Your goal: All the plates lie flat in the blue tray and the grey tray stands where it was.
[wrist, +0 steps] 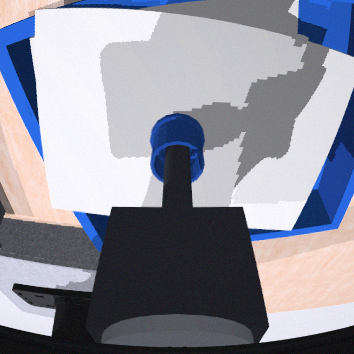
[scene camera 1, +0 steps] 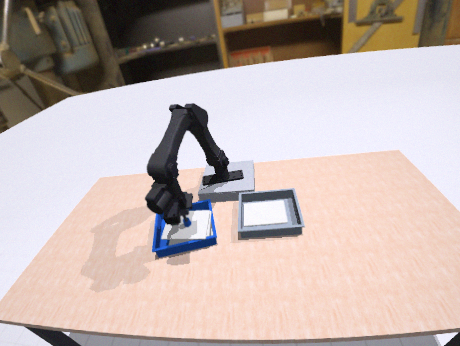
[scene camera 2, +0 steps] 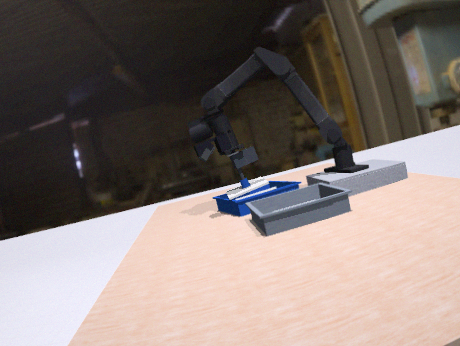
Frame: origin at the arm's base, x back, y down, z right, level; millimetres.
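Seen in the pictures: hand at its tool point: (wrist: 176, 129) (scene camera 1: 188, 225); arm's base at its link origin: (wrist: 78, 298) (scene camera 1: 222, 178) (scene camera 2: 345, 169).
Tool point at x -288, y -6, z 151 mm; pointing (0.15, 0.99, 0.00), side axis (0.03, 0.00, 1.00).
Note:
Offsets run from my tool point to a thing's top centre. Level surfaces: height alone.
My suction cup (scene camera 1: 187, 222) (scene camera 2: 244, 182) (wrist: 177, 140) sits on the middle of a white square plate @[dy -22, dx -1, dz +7 mm] (scene camera 1: 198, 223) (scene camera 2: 256, 184) (wrist: 77, 123) and holds it. The plate hangs slightly tilted at the rim height of the blue tray @[dy +10, dx +29, dz +25 mm] (scene camera 1: 185, 247) (scene camera 2: 232, 208) (wrist: 291, 230), mostly within its outline. Another white plate (scene camera 2: 259, 193) lies in the blue tray under it. The grey tray @[dy +10, dx +34, dz -323 mm] (scene camera 1: 269, 233) (scene camera 2: 301, 217) stands to the right of the blue one. A white plate @[dy +51, dx +54, dz -308 mm] (scene camera 1: 264, 212) lies flat inside it.
The arm's grey base block (scene camera 1: 222, 193) (scene camera 2: 360, 178) stands just behind the two trays. The trays rest on a wooden board @[dy +61 mm] (scene camera 1: 297, 290) that lies on a white table (scene camera 1: 334, 104).

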